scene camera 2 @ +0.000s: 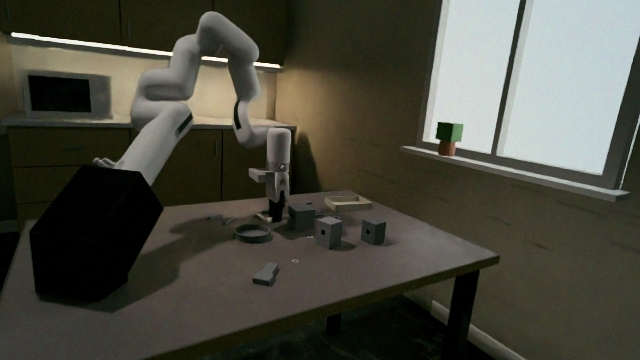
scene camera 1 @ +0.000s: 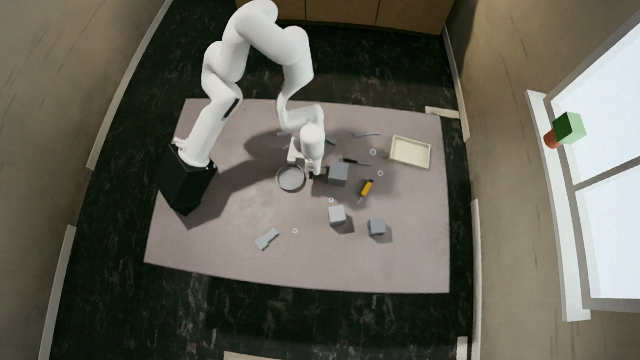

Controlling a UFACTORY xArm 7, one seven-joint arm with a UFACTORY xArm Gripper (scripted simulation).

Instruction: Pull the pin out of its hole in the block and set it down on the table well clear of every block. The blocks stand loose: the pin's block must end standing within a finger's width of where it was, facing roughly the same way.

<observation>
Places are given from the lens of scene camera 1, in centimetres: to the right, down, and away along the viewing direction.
cream tray (scene camera 1: 408, 152): 38, -12, 120
</observation>
